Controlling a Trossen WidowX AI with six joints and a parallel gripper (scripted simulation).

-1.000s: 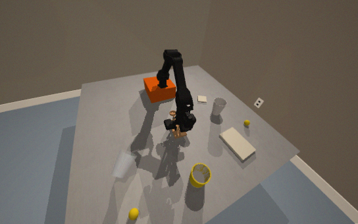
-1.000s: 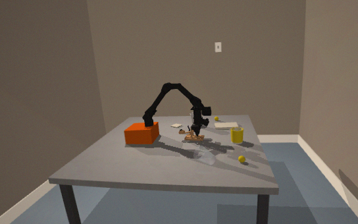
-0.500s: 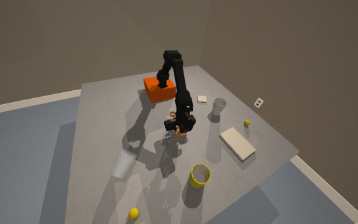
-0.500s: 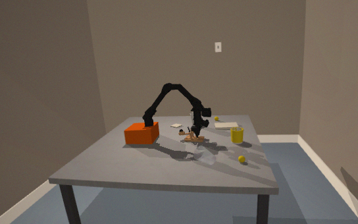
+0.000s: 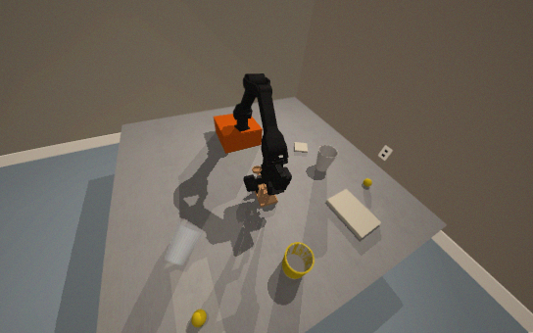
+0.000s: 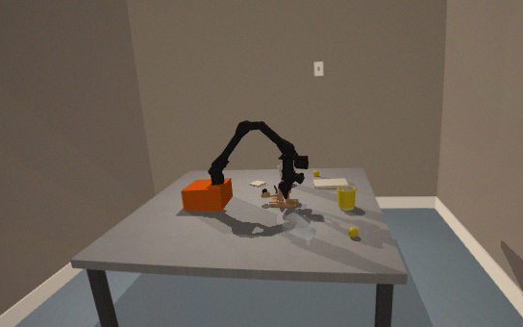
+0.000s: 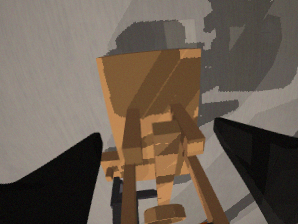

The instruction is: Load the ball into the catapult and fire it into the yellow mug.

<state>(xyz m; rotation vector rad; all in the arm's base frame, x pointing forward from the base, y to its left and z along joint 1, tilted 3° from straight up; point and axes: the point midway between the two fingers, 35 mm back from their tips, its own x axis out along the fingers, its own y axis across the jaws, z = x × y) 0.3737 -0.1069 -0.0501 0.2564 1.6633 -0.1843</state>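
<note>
Right now the small black ball is 190 mm to the left of my gripper tip, 120 mm behind it and 30 mm below it. From my gripper tip the other things lie so: wooden catapult (50 mm behind, 40 mm to the left, 10 mm above); then yellow mug (290 mm ahead, 90 mm to the right, 20 mm below); then beige board (290 mm ahead, 260 mm to the left, 40 mm below).
</note>
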